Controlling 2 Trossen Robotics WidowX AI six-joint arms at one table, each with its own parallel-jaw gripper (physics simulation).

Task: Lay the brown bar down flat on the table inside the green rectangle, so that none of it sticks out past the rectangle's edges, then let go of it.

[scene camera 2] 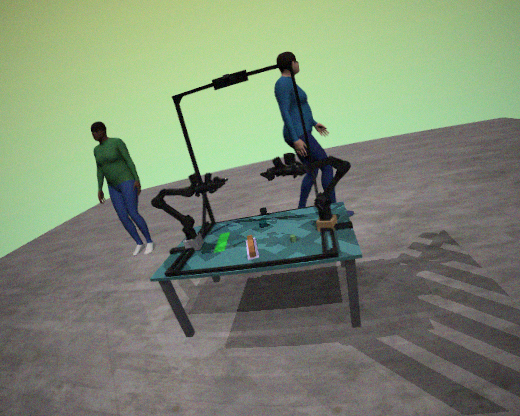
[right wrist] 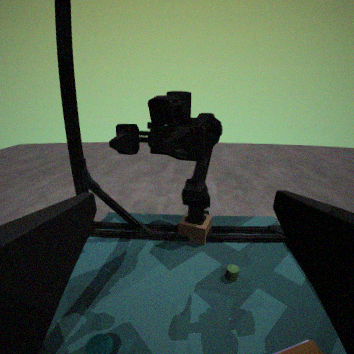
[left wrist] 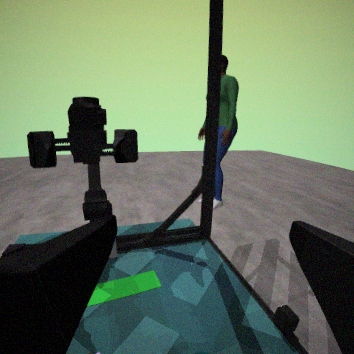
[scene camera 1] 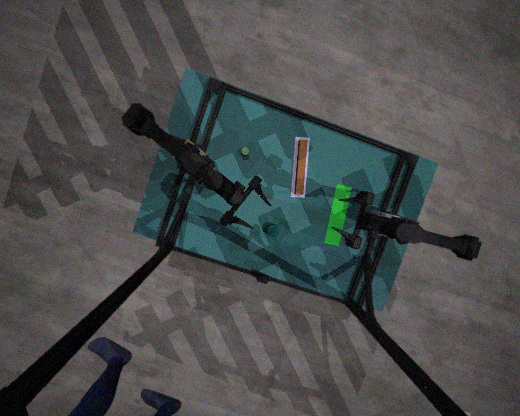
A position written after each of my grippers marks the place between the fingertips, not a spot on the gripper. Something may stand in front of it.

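My left gripper (scene camera 1: 262, 217) is open and holds nothing. My right gripper (scene camera 1: 335, 213) is open and holds nothing. The wrist views show them too: there's my left gripper (left wrist: 203, 226), my left gripper (right wrist: 132, 145), my right gripper (left wrist: 81, 150) and my right gripper (right wrist: 185, 200). I can also see a green rectangle (scene camera 1: 339, 208), and again the green rectangle (left wrist: 117, 288).
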